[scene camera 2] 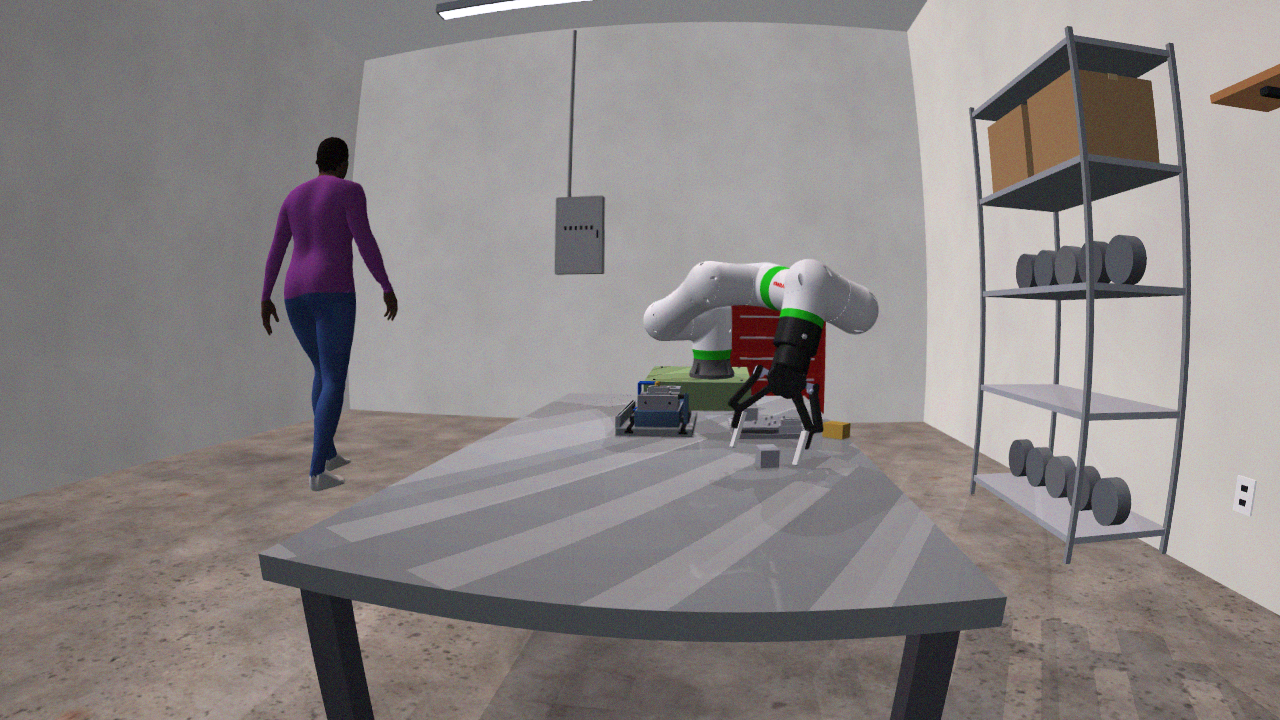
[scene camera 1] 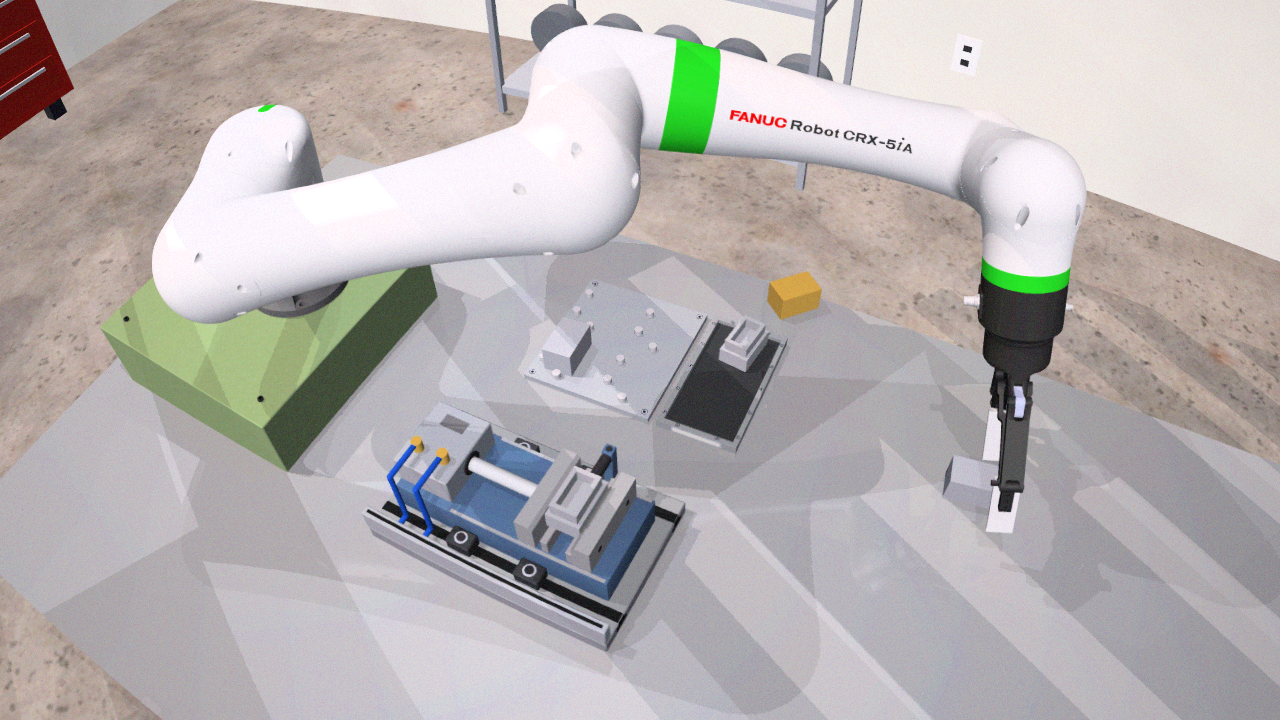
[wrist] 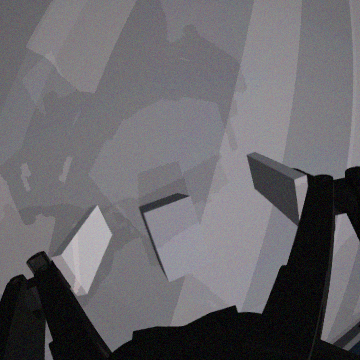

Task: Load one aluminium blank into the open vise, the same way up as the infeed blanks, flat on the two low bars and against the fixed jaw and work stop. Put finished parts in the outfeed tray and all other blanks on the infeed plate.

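Seen in the pictures: gripper, between the fingertips: [scene camera 2: 765,456] [scene camera 1: 996,492] [wrist: 175,196]; arm's base, origin of its link: [scene camera 2: 711,375].
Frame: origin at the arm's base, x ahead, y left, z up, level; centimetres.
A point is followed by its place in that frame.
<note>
A plain grey blank [scene camera 1: 963,479] @(x 86.8, y 5.0, z -6.3 cm) [scene camera 2: 768,457] @(x 91.1, y 6.2, z -7.7 cm) [wrist: 172,235] @(x 88.6, y 6.7, z -6.2 cm) lies on the table top, away from the plates. My gripper [scene camera 1: 997,479] @(x 91.3, y 5.4, z -7.4 cm) [scene camera 2: 767,441] @(x 91.3, y 5.4, z -7.4 cm) [wrist: 175,196] @(x 91.3, y 5.4, z -7.4 cm) is open, its white finger pads on either side of this blank and apart from it in the wrist view. Another blank [scene camera 1: 566,349] @(x 36.9, y 5.8, z -5.4 cm) stands on the pegged infeed plate [scene camera 1: 657,376] @(x 47.6, y 8.8, z -9.0 cm). A finished part with a rimmed pocket on top [scene camera 1: 574,501] @(x 48.9, y -16.7, z 0.2 cm) sits between the jaws of the blue vise [scene camera 1: 617,573] @(x 54.7, y -20.0, z -5.1 cm) [scene camera 2: 657,415] @(x 55.0, y -16.5, z -4.9 cm); whether the jaws touch it I cannot tell. A second pocketed part [scene camera 1: 744,342] @(x 56.3, y 16.5, z -7.1 cm) is in the black-floored outfeed tray [scene camera 1: 711,402] @(x 55.2, y 7.5, z -9.2 cm).
A yellow block [scene camera 1: 794,295] @(x 60.2, y 26.3, z -6.2 cm) [scene camera 2: 836,429] @(x 62.0, y 27.7, z -7.5 cm) lies behind the outfeed tray, near the table edge. Blue hoses [scene camera 1: 417,497] @(x 33.9, y -22.5, z -0.1 cm) rise at the vise's left end. The green robot base [scene camera 1: 214,376] @(x 0.3, y -18.6, z -0.1 cm) is at the left. A person [scene camera 2: 322,241] stands left of the table.
</note>
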